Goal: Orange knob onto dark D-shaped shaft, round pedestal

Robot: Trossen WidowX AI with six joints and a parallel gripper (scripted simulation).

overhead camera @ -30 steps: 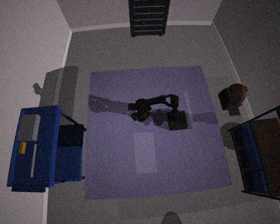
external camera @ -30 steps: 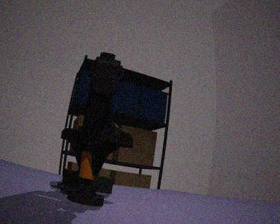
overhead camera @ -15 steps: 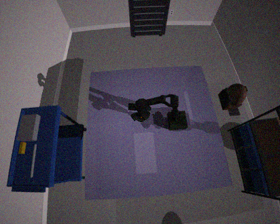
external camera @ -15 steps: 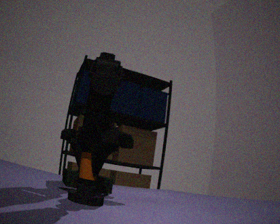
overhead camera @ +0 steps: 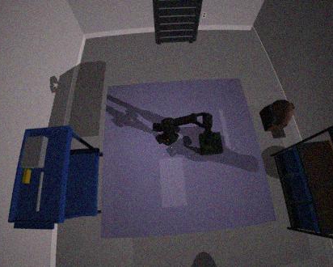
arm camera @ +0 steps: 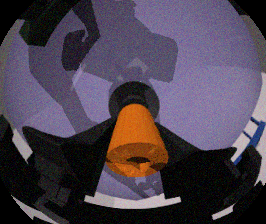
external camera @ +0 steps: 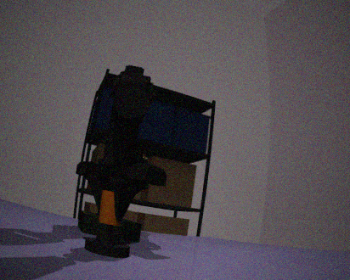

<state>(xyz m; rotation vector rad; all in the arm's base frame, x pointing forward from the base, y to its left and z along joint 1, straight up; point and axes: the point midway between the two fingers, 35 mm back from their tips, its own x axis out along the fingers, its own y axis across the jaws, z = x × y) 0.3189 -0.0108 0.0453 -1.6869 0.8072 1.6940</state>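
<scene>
Now: gripper tip 40 mm above the dark pedestal. The rest, counted from my gripper tip: orange knob 20 mm above.
</scene>
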